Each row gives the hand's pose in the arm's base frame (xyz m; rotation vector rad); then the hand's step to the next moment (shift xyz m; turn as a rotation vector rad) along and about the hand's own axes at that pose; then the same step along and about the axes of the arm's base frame.
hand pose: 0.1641 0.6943 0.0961 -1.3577 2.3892 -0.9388
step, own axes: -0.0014 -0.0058 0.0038 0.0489 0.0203 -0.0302
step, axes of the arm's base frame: 0.0066 -0.0025 0.0006 -0.0552 -0.0209 0.0153
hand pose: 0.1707 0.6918 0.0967 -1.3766 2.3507 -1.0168
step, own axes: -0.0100 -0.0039 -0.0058 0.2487 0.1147 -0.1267
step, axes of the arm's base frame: 0.0050 0.0097 0.0055 -0.2744 -0.1149 0.0508
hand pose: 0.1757 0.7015 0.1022 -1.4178 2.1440 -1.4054
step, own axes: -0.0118 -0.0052 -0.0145 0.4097 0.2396 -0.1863
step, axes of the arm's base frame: 0.0003 0.0176 0.0081 -0.4686 -0.1984 0.0316
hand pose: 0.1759 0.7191 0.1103 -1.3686 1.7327 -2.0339
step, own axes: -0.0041 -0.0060 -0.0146 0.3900 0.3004 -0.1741
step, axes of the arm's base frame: -0.0052 0.0149 0.0040 -0.4749 -0.2149 -0.0311
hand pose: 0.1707 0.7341 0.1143 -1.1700 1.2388 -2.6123
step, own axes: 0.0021 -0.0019 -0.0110 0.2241 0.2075 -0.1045
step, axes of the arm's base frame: -0.0080 0.0079 -0.0019 -0.2855 -0.1444 -0.0431
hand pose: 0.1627 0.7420 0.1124 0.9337 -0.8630 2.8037
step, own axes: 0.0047 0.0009 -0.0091 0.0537 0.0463 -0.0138
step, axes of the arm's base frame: -0.0089 0.0035 -0.0038 -0.0616 -0.0377 -0.0012
